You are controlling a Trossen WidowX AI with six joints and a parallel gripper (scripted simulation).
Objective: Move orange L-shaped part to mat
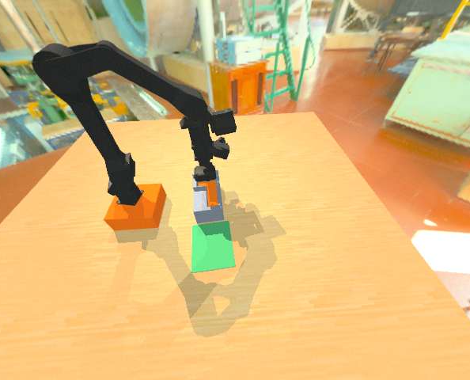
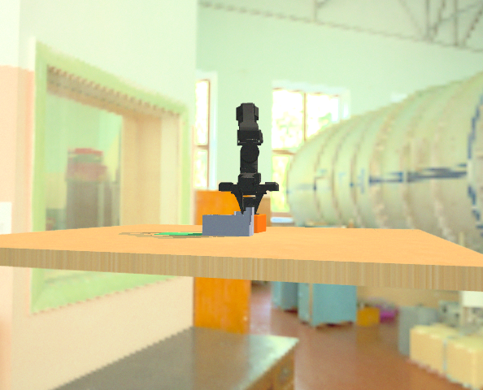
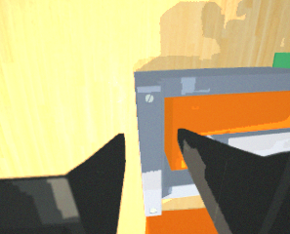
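Now: gripper tip 6 cm to the left of the orange L-shaped part, 2 cm above it and 1 cm short of it. The rest, counted from my gripper tip: green mat 22 cm to the right, 8 cm below, 5 cm ahead.
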